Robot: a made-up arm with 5 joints. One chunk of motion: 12 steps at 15 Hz.
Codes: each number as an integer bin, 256 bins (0 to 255) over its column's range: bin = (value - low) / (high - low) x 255, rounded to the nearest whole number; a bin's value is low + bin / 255 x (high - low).
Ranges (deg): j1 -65..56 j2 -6..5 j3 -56..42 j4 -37..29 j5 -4..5
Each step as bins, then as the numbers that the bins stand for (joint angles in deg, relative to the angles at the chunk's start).
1 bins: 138 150 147 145 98
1 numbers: 0.48 0.47 0.49 0.53 -0.54
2 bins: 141 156 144 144 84
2 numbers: 1.91 0.73 -0.66 0.27 -1.04
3 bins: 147 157 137 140 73
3 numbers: 4.75 0.77 -3.35 -0.76 -1.42
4 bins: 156 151 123 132 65
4 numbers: 9.02 0.51 -8.73 -2.84 -1.71
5 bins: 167 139 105 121 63
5 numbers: 14.24 0.00 -15.65 -5.68 -1.78
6 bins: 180 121 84 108 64
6 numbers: 20.41 -0.78 -23.72 -9.05 -1.74
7 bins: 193 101 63 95 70
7 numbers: 26.58 -1.64 -31.79 -12.41 -1.53
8 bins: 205 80 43 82 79
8 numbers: 32.27 -2.55 -39.47 -15.78 -1.21
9 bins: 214 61 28 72 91
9 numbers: 36.55 -3.37 -45.24 -18.36 -0.79
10 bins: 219 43 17 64 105
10 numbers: 38.92 -4.15 -49.47 -20.44 -0.29
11 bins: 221 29 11 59 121
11 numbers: 39.87 -4.75 -51.77 -21.73 0.27
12 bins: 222 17 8 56 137
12 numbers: 40.34 -5.27 -52.93 -22.51 0.84
